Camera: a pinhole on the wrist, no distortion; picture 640 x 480 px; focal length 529.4 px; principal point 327.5 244.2 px. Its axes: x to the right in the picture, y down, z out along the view. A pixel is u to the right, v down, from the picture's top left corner.
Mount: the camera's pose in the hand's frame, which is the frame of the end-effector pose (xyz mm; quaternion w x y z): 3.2 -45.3 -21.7 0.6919 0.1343 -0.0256 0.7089
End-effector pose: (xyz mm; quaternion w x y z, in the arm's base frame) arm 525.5 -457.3 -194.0 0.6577 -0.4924 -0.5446 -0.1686
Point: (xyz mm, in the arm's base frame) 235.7 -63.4 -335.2
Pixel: 540 446
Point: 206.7 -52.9 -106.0
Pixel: 395 236
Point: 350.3 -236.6 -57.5
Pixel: 356 111
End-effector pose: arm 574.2 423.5 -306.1 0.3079 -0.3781 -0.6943 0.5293
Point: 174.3 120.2 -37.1
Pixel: 76 377
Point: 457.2 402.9 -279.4
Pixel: 414 150
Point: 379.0 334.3 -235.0
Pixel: 264 267
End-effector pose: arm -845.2 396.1 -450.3 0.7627 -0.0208 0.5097 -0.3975
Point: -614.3 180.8 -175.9
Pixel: 340 378
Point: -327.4 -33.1 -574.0
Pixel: outside the picture
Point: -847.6 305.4 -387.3
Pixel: 180 297
